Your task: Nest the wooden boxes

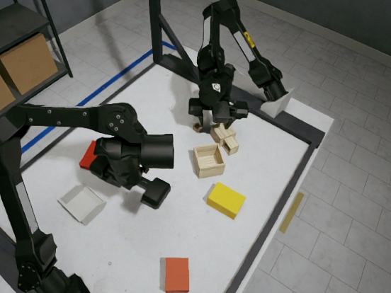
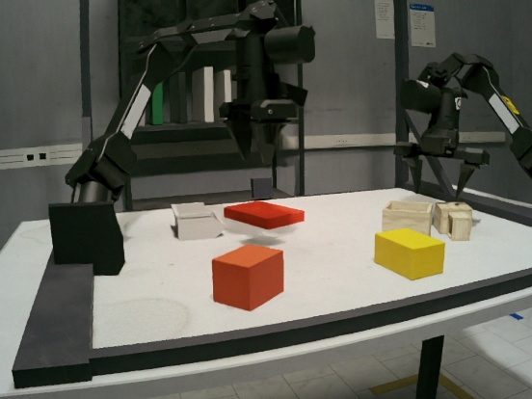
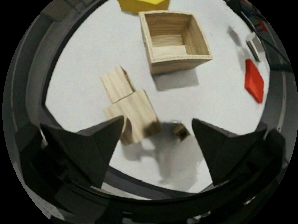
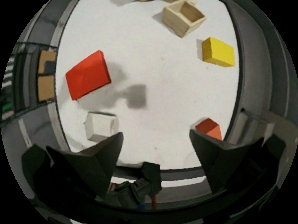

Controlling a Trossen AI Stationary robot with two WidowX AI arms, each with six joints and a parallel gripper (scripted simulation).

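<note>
Now: left hand 2 cm short of the medium wooden box, 2 cm to the right of it and 6 cm above it. From my left hand the other things lie so: biggest wooden box: 7 cm ahead, 10 cm to the right, 8 cm below; then small wooden box: 8 cm ahead, 1 cm to the left, 8 cm below; then tiny wooden box: 7 cm behind, 1 cm to the right, 9 cm below.
</note>
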